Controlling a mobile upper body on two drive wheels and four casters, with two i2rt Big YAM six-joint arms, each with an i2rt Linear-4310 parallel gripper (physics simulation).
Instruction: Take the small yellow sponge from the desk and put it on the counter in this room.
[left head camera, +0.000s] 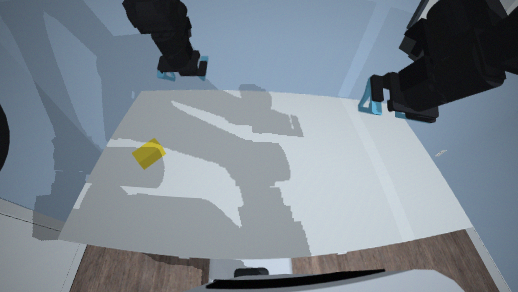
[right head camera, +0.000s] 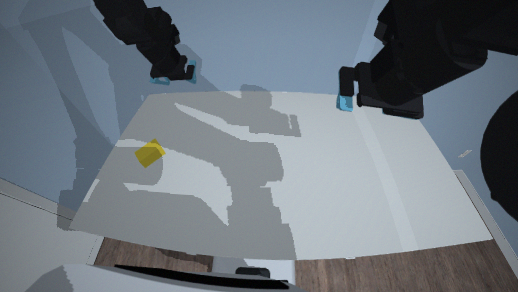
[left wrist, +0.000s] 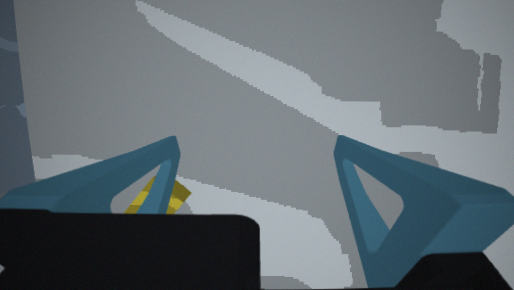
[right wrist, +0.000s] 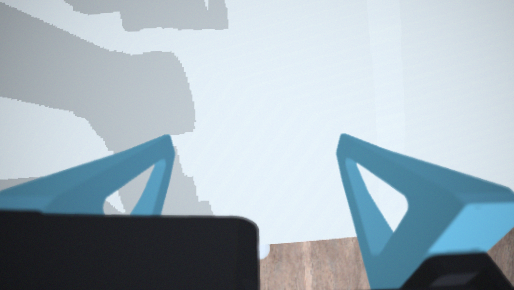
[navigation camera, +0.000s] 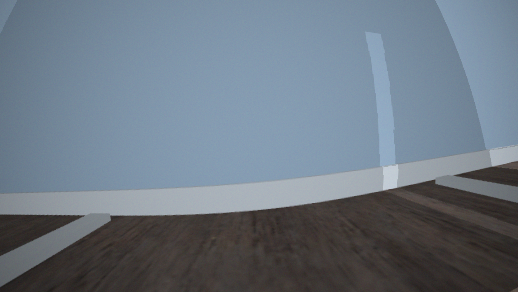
In view: the left gripper (left head camera: 189, 79), the right gripper (right head camera: 360, 107) and a small yellow sponge (left wrist: 179, 194).
The left gripper is seen too in the right head camera view (right head camera: 182, 82) and in the left wrist view (left wrist: 256, 144). The right gripper shows as well in the left head camera view (left head camera: 377, 111) and in the right wrist view (right wrist: 255, 143). The right wrist view does not show the small yellow sponge: it is out of frame. The navigation camera view misses the small yellow sponge: it is out of frame.
